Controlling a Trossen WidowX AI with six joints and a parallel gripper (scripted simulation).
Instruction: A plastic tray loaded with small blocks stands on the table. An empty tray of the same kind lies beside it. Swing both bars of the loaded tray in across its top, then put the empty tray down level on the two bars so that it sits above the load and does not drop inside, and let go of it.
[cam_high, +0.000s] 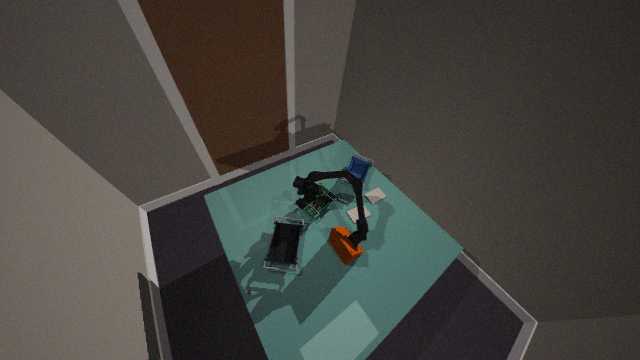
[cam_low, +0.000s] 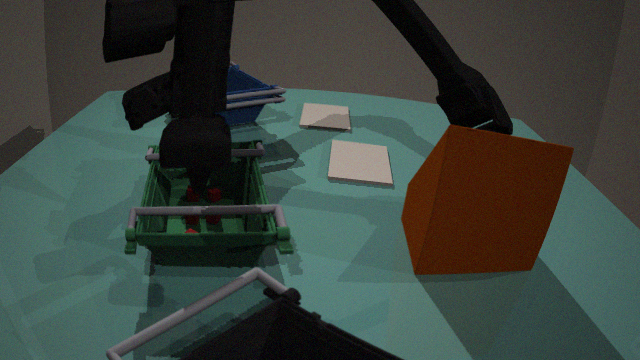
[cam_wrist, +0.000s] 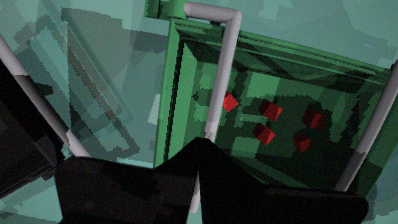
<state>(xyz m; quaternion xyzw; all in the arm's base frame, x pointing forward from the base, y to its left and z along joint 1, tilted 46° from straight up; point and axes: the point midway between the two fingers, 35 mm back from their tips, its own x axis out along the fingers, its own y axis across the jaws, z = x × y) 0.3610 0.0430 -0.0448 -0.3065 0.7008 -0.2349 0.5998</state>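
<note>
Now: gripper tip 26 cm to the right of the black tray, 12 cm past it and 4 cm above it.
</note>
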